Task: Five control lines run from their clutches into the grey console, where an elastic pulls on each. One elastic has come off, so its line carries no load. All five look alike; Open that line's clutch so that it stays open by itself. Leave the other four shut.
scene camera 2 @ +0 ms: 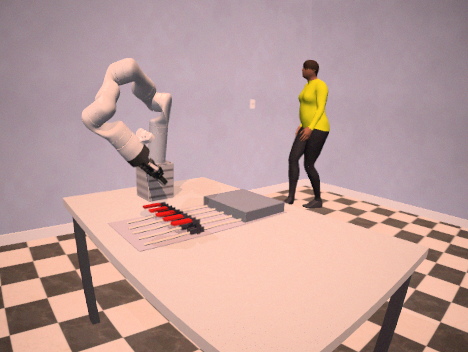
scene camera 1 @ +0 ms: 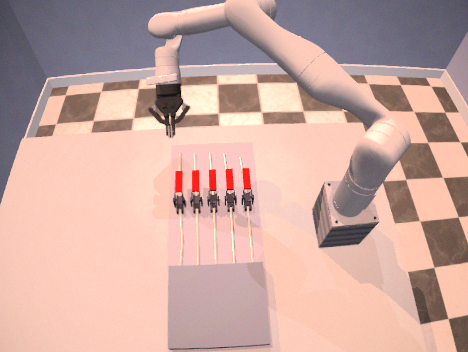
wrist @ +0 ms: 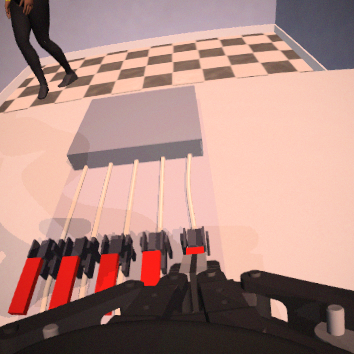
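The grey console takes in pale lines from a row of black clutches with red levers. The leftmost line in scene camera 1, rightmost in the wrist view, bows slightly; the others look straight. Its clutch has its red lever lying along the line, away from the console, like the other levers. My gripper is shut and empty, above and beyond this lever's free end. Its fingertips hide part of that lever in the wrist view.
The other clutches stand close beside it in a row on a thin pinkish base plate. The arm's striped pedestal stands on the table. A person in yellow stands behind the table.
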